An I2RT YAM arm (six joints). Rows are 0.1 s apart.
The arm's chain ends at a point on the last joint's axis. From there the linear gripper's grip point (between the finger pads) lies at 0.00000 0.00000 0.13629 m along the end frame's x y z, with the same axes.
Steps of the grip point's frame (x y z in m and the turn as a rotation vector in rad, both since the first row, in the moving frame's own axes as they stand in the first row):
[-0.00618 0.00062 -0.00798 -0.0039 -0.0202 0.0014]
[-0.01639 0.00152 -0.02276 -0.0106 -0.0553 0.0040]
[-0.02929 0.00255 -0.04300 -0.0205 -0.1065 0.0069]
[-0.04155 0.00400 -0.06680 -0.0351 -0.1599 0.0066]
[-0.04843 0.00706 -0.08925 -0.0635 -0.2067 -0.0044]
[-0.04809 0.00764 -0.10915 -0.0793 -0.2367 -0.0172]
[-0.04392 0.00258 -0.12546 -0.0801 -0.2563 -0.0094]
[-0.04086 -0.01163 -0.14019 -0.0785 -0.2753 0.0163]
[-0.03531 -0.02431 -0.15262 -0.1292 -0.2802 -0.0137]
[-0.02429 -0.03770 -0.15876 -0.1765 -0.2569 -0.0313]
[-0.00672 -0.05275 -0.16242 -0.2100 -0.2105 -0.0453]
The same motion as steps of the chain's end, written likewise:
[-0.00343 0.00009 -0.00795 -0.0039 -0.0202 0.0014]
[-0.00885 0.00009 -0.02254 -0.0106 -0.0553 0.0040]
[-0.01479 -0.00019 -0.04220 -0.0205 -0.1065 0.0069]
[-0.01984 -0.00069 -0.06498 -0.0351 -0.1599 0.0066]
[-0.02050 -0.00159 -0.08608 -0.0635 -0.2067 -0.0044]
[-0.01626 -0.00333 -0.10493 -0.0793 -0.2367 -0.0172]
[-0.00946 -0.00837 -0.12058 -0.0801 -0.2563 -0.0094]
[-0.00376 -0.02188 -0.13464 -0.0785 -0.2753 0.0163]
[0.00215 -0.04190 -0.14618 -0.1292 -0.2802 -0.0137]
[0.00978 -0.06191 -0.15219 -0.1765 -0.2569 -0.0313]
[0.02090 -0.08159 -0.15644 -0.2100 -0.2105 -0.0453]

